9 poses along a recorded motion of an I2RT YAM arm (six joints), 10 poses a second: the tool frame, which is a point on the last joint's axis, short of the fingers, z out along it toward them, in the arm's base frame.
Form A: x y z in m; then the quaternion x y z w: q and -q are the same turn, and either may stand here.
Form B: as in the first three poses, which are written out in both.
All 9 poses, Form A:
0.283 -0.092 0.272 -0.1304 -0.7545 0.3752 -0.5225
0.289 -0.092 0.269 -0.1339 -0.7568 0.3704 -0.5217
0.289 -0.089 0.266 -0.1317 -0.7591 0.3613 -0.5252
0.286 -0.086 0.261 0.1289 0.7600 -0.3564 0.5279
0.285 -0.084 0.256 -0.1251 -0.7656 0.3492 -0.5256
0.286 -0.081 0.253 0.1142 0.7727 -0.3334 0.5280
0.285 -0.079 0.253 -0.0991 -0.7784 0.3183 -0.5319
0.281 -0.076 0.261 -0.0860 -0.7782 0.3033 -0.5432
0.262 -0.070 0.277 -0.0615 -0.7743 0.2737 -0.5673
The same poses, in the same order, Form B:
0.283 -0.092 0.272 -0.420 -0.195 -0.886 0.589 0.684 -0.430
0.289 -0.092 0.269 -0.420 -0.184 -0.889 0.589 0.690 -0.421
0.289 -0.089 0.266 -0.414 -0.180 -0.893 0.579 0.704 -0.410
0.286 -0.086 0.261 -0.409 -0.180 -0.894 0.572 0.713 -0.406
0.285 -0.084 0.256 -0.416 -0.176 -0.892 0.559 0.725 -0.403
0.286 -0.081 0.253 -0.416 -0.176 -0.892 0.529 0.752 -0.395
0.285 -0.079 0.253 -0.414 -0.184 -0.891 0.493 0.778 -0.390
0.281 -0.076 0.261 -0.395 -0.196 -0.898 0.463 0.801 -0.379
0.262 -0.070 0.277 -0.349 -0.215 -0.912 0.406 0.843 -0.354

